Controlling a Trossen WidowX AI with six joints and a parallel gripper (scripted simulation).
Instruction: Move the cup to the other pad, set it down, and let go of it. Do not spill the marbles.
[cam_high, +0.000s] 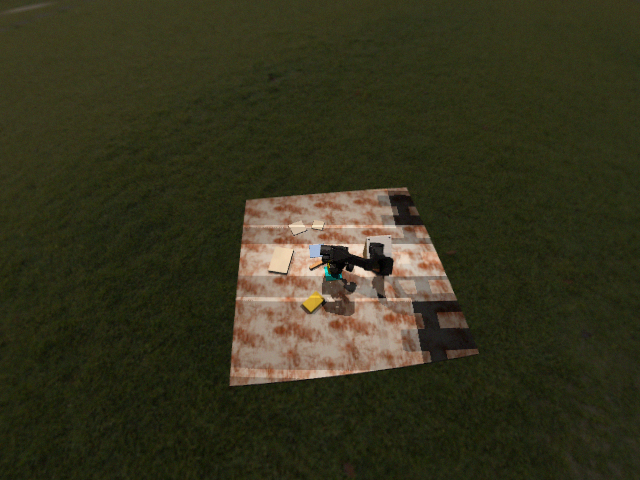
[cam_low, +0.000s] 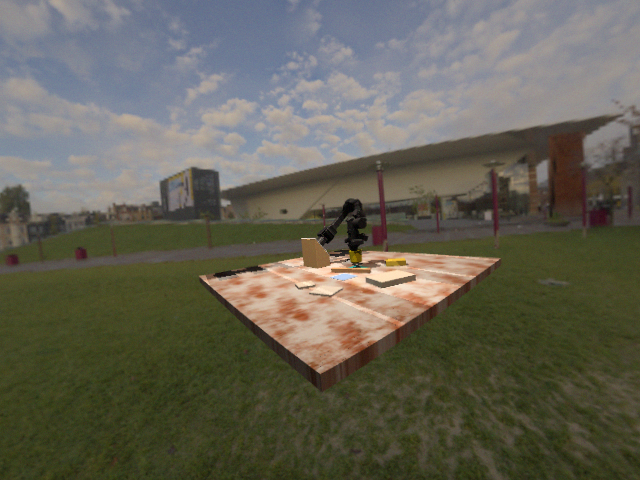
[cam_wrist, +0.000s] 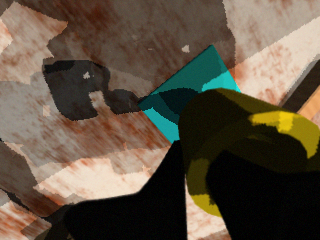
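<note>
My gripper tip is 8 cm above the teal pad, 2 cm short of it and 1 cm to the left of it. The rest, counted from my gripper tip: thin orange stick 10 cm to the right, 7 cm below, 7 cm ahead; then light blue pad 18 cm to the right, 12 cm ahead, 8 cm below; then yellow cup 2 cm ahead, 1 cm to the right.
</note>
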